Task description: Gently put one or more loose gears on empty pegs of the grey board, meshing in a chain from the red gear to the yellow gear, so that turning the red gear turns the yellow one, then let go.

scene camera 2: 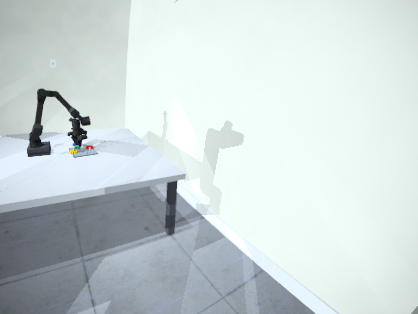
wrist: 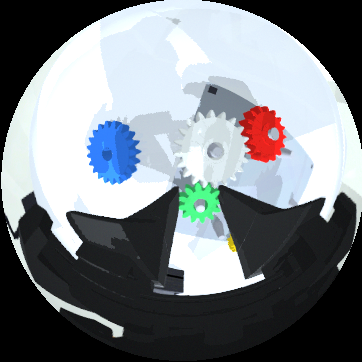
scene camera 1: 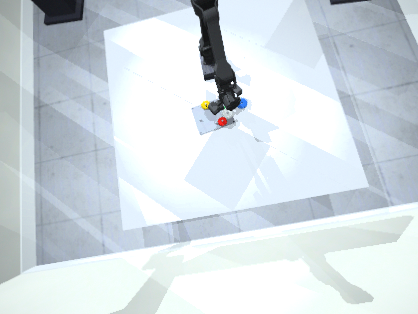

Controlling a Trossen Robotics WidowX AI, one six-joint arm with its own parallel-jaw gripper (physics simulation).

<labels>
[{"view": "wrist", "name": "my gripper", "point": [198, 190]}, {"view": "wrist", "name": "green gear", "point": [186, 198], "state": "gripped by my gripper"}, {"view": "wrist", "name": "white gear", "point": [222, 132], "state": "touched by my gripper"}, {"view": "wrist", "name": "blue gear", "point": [112, 150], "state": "on the table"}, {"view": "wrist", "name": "grey board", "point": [276, 181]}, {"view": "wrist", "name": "red gear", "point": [258, 120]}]
</labels>
